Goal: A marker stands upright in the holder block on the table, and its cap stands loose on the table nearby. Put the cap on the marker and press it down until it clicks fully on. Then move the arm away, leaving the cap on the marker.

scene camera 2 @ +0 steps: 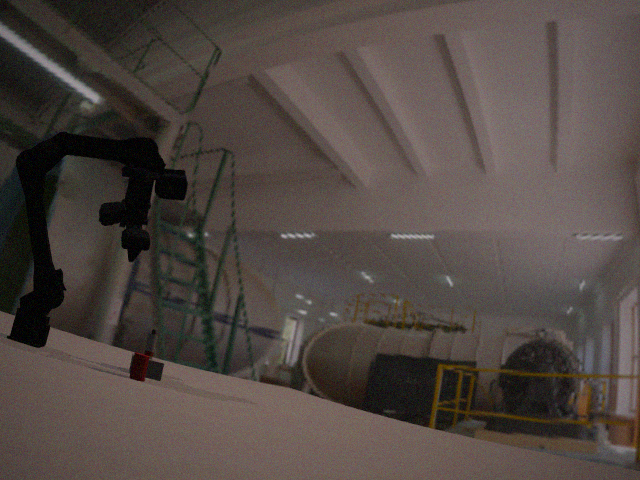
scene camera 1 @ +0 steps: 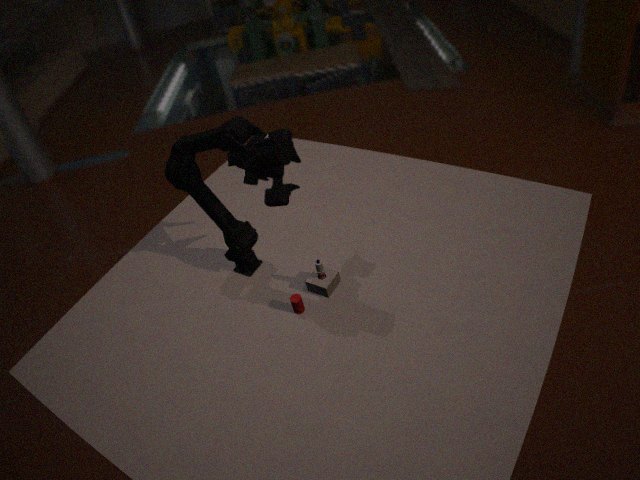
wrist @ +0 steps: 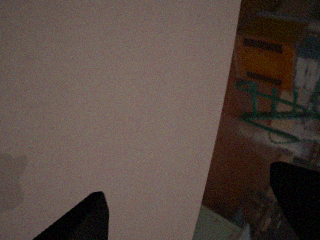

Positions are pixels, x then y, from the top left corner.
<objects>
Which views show my gripper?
Scene camera 2, scene camera 1 and the wrist view: all of them.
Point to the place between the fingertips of my gripper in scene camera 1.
299, 174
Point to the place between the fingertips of my gripper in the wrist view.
189, 189
</objects>
